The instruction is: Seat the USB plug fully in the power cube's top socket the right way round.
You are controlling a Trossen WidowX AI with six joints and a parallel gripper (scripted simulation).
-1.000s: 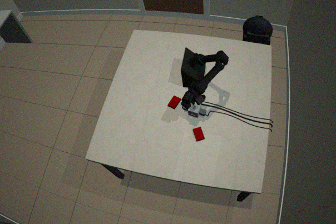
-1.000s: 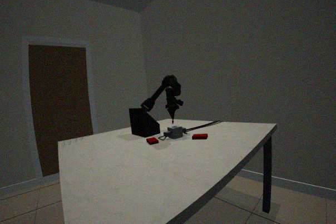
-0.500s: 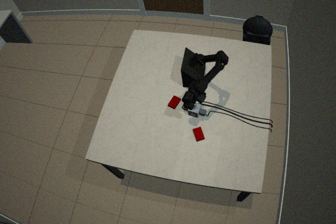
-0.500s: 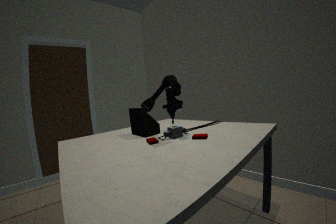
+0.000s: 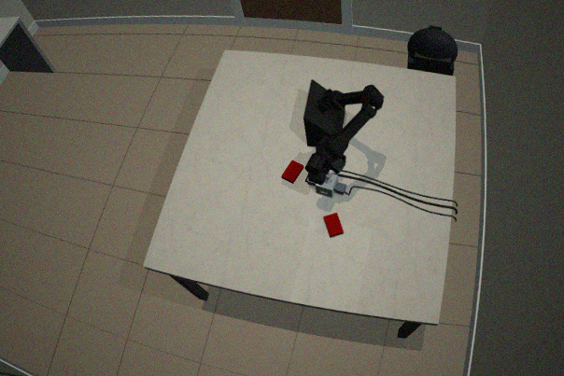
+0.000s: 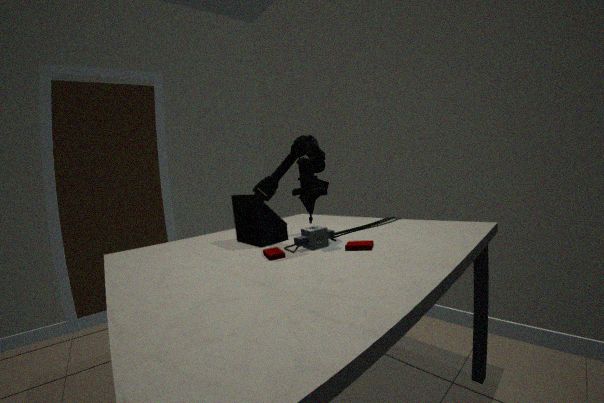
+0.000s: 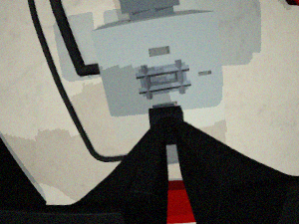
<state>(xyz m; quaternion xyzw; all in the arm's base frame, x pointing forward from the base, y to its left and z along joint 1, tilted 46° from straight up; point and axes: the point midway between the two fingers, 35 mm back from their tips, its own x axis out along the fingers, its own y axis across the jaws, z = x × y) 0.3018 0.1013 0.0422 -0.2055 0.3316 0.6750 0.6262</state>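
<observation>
Now: the dark USB plug 2 cm below my gripper tip. Round my gripper tip: USB socket: 7 cm below.
</observation>
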